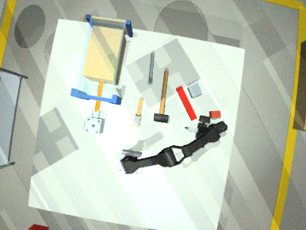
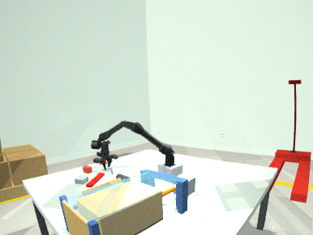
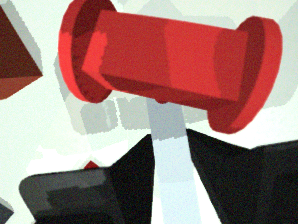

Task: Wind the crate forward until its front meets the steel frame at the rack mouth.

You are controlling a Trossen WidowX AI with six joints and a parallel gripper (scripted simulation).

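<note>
My gripper tip is 50 mm to the left of the red grip and 30 mm below it. The rest, counted from my gripper tip: grey block (240 mm ahead, 80 mm to the left); red bar (150 mm ahead, 110 mm to the left, 10 mm below); winch handle (20 mm above).
</note>
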